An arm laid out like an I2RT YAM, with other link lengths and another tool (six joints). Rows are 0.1 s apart.
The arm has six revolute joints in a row. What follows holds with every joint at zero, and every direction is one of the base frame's. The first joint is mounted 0.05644 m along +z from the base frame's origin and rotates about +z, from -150 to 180 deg. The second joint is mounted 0.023 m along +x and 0.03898 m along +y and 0.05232 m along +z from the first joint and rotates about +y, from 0 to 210 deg. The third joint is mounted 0.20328 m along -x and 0.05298 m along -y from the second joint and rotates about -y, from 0 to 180 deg. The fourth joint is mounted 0.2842 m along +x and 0.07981 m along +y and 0.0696 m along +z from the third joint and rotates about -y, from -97 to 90 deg. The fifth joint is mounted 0.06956 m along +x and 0.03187 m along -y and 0.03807 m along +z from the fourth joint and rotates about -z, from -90 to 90 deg. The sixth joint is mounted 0.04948 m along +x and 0.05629 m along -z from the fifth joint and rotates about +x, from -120 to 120 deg. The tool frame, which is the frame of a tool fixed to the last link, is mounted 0.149 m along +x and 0.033 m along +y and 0.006 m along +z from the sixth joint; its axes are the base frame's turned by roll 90.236, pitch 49.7 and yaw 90.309 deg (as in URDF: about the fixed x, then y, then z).
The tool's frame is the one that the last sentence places.
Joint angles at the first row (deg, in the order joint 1, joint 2, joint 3, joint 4, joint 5, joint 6):
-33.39 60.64 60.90 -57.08 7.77 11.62
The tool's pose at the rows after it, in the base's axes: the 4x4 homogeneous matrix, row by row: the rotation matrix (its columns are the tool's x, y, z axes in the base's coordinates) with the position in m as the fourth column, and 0 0 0 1 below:
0.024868, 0.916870, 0.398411, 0.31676; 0.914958, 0.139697, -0.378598, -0.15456; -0.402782, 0.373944, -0.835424, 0.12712; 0, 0, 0, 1
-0.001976, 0.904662, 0.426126, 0.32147; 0.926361, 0.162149, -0.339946, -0.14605; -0.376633, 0.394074, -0.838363, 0.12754; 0, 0, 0, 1
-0.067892, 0.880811, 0.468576, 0.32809; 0.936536, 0.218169, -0.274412, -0.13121; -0.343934, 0.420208, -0.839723, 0.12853; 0, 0, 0, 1
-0.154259, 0.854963, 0.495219, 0.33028; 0.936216, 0.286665, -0.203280, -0.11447; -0.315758, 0.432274, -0.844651, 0.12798; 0, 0, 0, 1
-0.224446, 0.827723, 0.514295, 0.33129; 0.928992, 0.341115, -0.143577, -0.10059; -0.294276, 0.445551, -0.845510, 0.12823; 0, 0, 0, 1
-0.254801, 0.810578, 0.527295, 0.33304; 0.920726, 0.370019, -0.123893, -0.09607; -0.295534, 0.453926, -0.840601, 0.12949; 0, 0, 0, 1
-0.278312, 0.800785, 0.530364, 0.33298; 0.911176, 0.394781, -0.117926, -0.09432; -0.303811, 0.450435, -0.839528, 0.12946; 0, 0, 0, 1
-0.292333, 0.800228, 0.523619, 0.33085; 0.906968, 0.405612, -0.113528, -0.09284; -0.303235, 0.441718, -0.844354, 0.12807; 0, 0, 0, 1
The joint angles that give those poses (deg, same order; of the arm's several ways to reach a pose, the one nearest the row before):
-33.39 60.64 60.90 -57.21 5.72 11.07
-33.39 60.64 60.90 -57.21 2.98 10.35
-33.39 60.64 60.91 -57.28 -1.50 7.86
-33.39 60.64 60.90 -58.24 -5.76 4.19
-33.39 60.64 60.90 -59.09 -9.26 1.10
-33.39 60.64 60.91 -58.94 -10.63 -0.49
-33.39 60.64 60.90 -58.94 -11.03 -2.00
-33.39 60.64 60.90 -59.48 -11.03 -2.83

